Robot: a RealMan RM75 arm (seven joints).
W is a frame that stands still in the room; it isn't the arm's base.
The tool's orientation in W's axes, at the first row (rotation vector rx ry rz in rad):
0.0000, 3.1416, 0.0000
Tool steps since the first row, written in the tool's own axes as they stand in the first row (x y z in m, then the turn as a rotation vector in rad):
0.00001, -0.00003, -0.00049, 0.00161, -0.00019, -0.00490
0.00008, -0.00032, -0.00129, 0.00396, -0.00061, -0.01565
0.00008, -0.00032, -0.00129, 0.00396, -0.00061, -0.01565
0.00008, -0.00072, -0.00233, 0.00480, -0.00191, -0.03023
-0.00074, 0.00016, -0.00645, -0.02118, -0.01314, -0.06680
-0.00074, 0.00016, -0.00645, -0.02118, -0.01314, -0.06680
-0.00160, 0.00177, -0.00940, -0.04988, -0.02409, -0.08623
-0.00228, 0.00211, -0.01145, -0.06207, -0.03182, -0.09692
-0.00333, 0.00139, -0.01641, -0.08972, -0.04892, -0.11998
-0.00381, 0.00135, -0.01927, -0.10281, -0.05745, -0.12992
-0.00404, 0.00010, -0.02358, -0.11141, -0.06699, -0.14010
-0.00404, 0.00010, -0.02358, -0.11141, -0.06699, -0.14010
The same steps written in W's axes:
-0.00001, -0.00003, 0.00049, -0.00161, -0.00019, 0.00490
-0.00008, -0.00032, 0.00129, -0.00396, -0.00061, 0.01565
-0.00008, -0.00032, 0.00129, -0.00396, -0.00061, 0.01565
-0.00008, -0.00072, 0.00233, -0.00480, -0.00191, 0.03023
0.00074, 0.00016, 0.00645, 0.02118, -0.01314, 0.06680
0.00074, 0.00016, 0.00645, 0.02118, -0.01314, 0.06680
0.00160, 0.00177, 0.00940, 0.04988, -0.02409, 0.08623
0.00228, 0.00211, 0.01145, 0.06207, -0.03182, 0.09692
0.00333, 0.00139, 0.01641, 0.08972, -0.04892, 0.11998
0.00381, 0.00135, 0.01927, 0.10281, -0.05745, 0.12992
0.00404, 0.00010, 0.02358, 0.11141, -0.06699, 0.14010
0.00404, 0.00010, 0.02358, 0.11141, -0.06699, 0.14010

